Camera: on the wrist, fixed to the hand. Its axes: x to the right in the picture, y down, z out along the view.
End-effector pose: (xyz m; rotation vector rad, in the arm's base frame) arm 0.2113 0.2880 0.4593 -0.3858 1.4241 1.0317
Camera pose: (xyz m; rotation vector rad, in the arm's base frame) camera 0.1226 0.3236 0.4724 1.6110 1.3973 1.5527
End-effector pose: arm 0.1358 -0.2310 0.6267 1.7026 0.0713 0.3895
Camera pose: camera 0.1271 -0.2188 0.7219 2.1251 -1.7281 1.1911
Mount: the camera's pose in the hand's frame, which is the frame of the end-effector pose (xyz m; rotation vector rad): 0.0156 0.0917 -0.0254 0.6562 -0.4509 1.5921
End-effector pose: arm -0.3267 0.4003 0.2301 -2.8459 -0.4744 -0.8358
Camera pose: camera -0.2962 0.3125 0.2560 -1.8069 1.1357 0.2550
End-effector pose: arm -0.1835 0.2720 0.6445 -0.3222 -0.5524 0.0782
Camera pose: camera -0.1557 0.3542 0.6025 -0.0212 -0.5569 1.8660
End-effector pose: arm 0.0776 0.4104 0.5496 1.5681 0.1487 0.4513
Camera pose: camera 0.0657 0.4343 0.6422 2.1292 -1.5378 1.3122
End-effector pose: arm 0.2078 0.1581 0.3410 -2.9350 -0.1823 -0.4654
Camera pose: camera 0.2283 0.0652 0.3567 -1.6670 1.4567 0.4240
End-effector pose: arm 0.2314 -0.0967 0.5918 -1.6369 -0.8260 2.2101
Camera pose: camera 0.2609 -0.1548 0.5207 0.9500 -1.0548 -1.9950
